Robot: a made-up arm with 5 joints. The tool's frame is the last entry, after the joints. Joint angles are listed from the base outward. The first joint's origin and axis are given. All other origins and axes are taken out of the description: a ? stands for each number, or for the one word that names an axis. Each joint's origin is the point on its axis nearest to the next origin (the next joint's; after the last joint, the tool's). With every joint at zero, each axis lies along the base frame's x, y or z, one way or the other. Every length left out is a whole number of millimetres.
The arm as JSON. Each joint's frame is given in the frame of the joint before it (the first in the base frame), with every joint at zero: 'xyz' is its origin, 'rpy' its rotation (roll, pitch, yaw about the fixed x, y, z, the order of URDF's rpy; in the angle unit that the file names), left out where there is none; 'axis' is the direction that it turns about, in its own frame. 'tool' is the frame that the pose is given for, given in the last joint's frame.
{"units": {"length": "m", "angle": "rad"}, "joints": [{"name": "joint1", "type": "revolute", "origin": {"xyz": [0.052, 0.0, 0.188]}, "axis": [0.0, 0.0, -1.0]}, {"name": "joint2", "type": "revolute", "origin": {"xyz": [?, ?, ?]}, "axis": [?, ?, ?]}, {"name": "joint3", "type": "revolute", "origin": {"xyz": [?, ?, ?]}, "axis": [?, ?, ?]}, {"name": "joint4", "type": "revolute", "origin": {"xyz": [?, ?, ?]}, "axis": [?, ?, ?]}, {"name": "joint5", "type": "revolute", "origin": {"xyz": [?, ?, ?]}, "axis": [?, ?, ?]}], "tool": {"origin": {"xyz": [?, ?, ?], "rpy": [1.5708, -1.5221, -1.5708]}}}
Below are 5 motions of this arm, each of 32 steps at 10 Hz.
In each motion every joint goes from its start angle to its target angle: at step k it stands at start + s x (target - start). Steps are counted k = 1, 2, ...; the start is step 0. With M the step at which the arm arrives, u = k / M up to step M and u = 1 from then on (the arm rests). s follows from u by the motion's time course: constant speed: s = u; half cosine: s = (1 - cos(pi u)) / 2; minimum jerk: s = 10 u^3 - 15 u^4 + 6 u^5.
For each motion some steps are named. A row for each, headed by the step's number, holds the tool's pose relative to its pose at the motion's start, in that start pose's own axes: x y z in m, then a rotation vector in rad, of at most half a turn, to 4 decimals.
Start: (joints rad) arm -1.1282 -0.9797 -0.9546 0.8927 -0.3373
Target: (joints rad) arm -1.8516 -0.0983 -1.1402 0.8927 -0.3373
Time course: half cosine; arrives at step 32
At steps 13, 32:
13: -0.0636 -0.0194 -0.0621 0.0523 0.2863 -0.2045
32: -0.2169 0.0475 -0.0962 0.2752 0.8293 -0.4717

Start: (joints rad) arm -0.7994 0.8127 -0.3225 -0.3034 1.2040
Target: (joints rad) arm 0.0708 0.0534 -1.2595 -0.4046 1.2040
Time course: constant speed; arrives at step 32
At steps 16, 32:
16: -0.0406 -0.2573 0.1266 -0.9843 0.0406 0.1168
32: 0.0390 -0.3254 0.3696 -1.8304 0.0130 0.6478

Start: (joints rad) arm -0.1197 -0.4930 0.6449 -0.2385 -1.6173
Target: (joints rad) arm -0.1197 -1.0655 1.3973 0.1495 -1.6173
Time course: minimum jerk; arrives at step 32
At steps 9, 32:
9: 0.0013 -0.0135 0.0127 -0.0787 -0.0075 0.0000
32: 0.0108 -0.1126 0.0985 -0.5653 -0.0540 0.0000

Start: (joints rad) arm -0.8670 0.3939 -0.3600 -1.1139 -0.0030
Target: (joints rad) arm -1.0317 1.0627 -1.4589 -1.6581 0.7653
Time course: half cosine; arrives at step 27
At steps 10, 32:
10: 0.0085 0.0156 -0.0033 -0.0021 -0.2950 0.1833
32: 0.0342 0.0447 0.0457 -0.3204 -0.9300 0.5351

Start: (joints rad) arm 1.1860 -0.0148 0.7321 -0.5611 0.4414
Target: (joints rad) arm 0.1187 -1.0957 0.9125 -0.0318 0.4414
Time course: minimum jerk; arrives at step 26
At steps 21, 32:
21: 0.1189 0.0977 0.2081 0.8160 -0.6856 -0.0200
32: 0.1182 0.0956 0.2199 0.8626 -0.7200 -0.0315

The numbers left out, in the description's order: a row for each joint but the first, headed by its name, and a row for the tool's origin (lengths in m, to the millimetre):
joint2: xyz 0.038 0.006 0.0, axis 0.0 1.0 0.0
joint3: xyz 0.036 0.0 0.145, axis 0.0 1.0 0.0
joint4: xyz 0.138 0.0 0.005, axis 0.0 1.0 0.0
joint5: xyz 0.098 0.0 0.0, axis -1.0 0.0 0.0
tool: xyz 0.0 0.0 0.0

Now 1 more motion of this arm.
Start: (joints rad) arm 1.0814 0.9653 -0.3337 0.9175 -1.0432
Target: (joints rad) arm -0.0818 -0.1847 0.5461 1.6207 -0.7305
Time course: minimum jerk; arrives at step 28
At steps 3, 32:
3: -0.0036 0.0008 0.0020 -0.0039 0.0023 0.0154
32: -0.2210 -0.1577 0.1430 -0.4585 0.0462 1.4565

